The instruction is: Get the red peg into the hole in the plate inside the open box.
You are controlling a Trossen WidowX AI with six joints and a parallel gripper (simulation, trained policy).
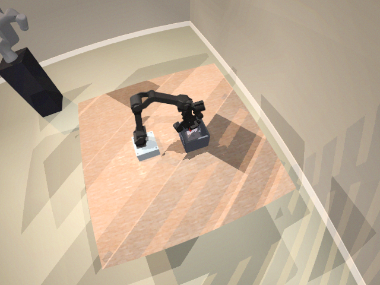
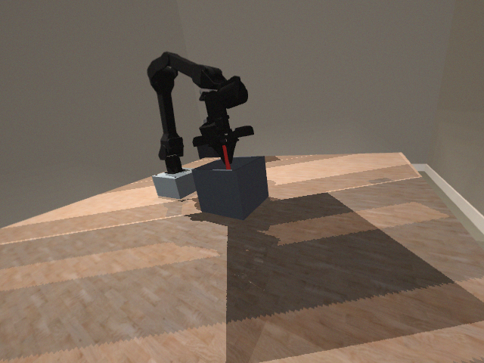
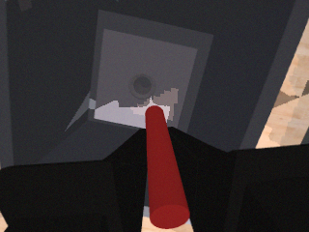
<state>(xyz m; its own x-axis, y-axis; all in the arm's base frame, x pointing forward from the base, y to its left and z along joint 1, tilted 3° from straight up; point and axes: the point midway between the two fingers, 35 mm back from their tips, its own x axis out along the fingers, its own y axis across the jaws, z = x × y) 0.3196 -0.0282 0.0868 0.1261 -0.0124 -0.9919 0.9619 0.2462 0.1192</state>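
My gripper tip is 20 mm short of the holed plate, 20 mm to the left of it and 80 mm above it. Also, from my gripper tip: red peg 20 mm above.
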